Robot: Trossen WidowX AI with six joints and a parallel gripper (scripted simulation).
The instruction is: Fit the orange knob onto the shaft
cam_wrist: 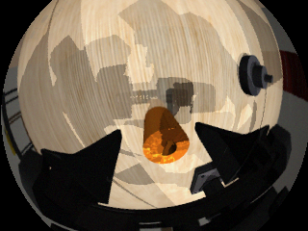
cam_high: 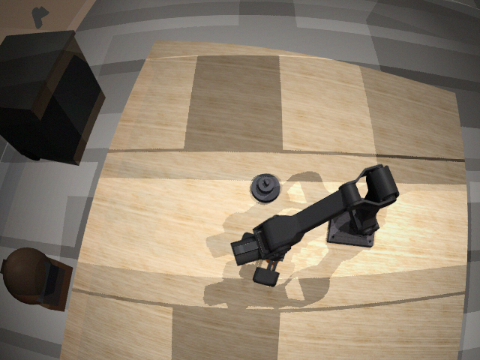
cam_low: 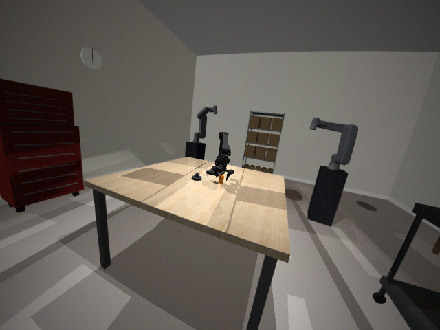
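Right now my gripper tip is right at the orange knob. The rest, counted from my gripper tip: dark round pedestal: 8 cm ahead, 20 cm to the right.
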